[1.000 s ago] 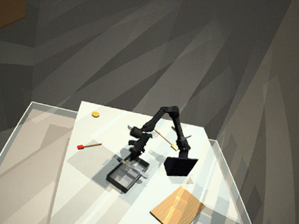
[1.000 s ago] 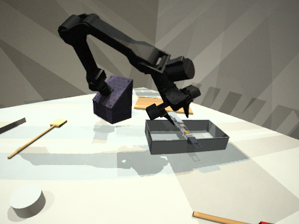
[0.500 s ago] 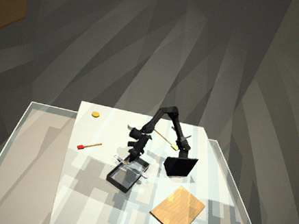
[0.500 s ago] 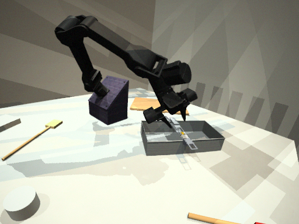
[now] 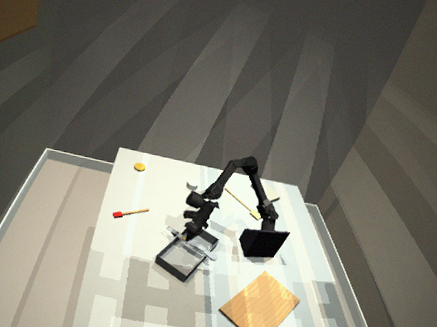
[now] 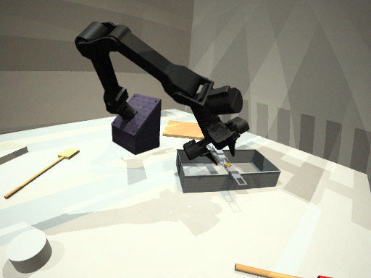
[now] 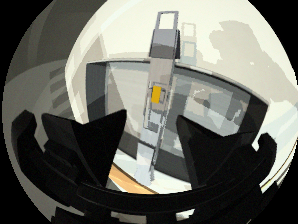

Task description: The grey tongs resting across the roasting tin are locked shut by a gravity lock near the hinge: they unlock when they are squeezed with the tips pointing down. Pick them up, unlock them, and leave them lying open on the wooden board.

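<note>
Right now the grey roasting tin is 4 cm below my gripper tip, 3 cm to the left of it and 1 cm behind it. Round my gripper tip: wooden board 38 cm behind, 27 cm to the left, 6 cm below; red-headed spatula 32 cm ahead, 14 cm to the right, 6 cm below; yellow lock piece 2 cm ahead, 1 cm to the right.
</note>
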